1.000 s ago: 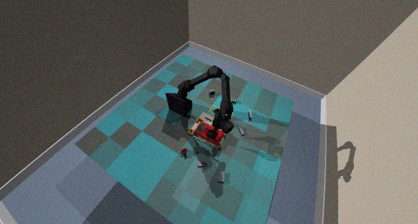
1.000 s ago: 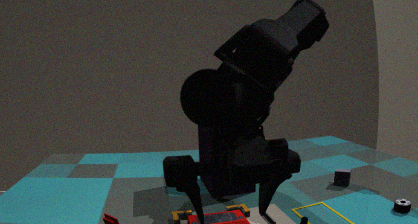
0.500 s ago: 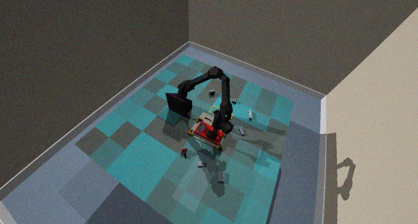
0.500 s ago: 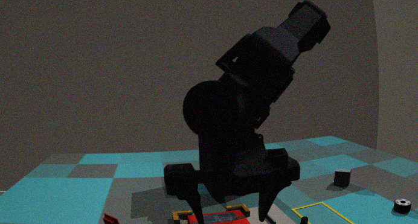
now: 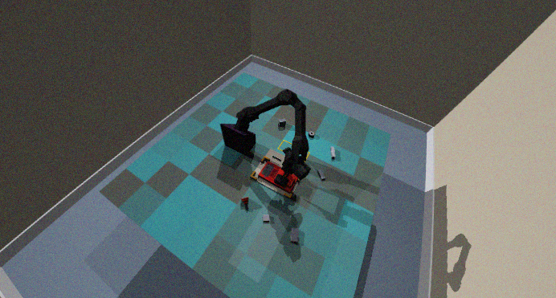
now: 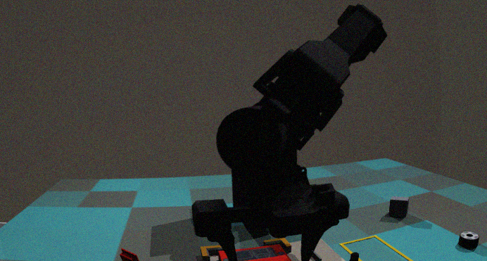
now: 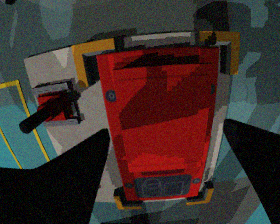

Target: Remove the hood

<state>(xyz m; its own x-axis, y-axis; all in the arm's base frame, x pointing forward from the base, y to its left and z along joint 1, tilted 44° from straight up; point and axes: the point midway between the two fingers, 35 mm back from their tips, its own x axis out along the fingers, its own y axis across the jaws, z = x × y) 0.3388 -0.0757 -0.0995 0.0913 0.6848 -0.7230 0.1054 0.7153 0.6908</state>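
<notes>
Now: the hood 20 mm below my gripper tip. Also, from my gripper tip: black wheel 390 mm to the left, 50 mm below, 40 mm ahead.
</notes>
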